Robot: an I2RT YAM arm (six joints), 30 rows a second.
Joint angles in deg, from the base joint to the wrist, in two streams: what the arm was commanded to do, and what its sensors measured. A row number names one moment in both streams.
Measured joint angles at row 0:
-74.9, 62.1, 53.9, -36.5, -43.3, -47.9
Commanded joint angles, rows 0 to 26:
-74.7, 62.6, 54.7, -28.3, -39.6, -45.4
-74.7, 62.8, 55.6, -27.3, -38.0, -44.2
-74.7, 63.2, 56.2, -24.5, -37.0, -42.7
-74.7, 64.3, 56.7, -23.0, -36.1, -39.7
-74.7, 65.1, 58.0, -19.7, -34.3, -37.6
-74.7, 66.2, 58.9, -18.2, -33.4, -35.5
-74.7, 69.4, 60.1, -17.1, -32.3, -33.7
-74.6, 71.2, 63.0, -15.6, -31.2, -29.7
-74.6, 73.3, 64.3, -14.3, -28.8, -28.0
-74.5, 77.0, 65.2, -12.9, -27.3, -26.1
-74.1, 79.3, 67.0, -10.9, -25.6, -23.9
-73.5, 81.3, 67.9, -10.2, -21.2, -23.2
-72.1, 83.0, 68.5, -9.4, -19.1, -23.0
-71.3, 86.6, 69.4, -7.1, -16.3, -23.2
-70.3, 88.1, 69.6, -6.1, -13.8, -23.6
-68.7, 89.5, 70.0, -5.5, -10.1, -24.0
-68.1, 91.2, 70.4, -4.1, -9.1, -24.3
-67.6, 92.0, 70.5, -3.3, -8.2, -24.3
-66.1, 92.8, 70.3, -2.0, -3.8, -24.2
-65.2, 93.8, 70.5, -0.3, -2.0, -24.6
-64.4, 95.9, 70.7, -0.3, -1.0, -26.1
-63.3, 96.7, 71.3, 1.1, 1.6, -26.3
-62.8, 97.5, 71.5, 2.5, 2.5, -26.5
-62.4, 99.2, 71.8, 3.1, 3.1, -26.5
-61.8, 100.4, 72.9, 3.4, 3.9, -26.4
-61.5, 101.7, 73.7, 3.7, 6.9, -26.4
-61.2, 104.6, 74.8, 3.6, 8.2, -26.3
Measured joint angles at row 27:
-62.3, 100.1, 69.8, -2.9, -1.3, -26.5
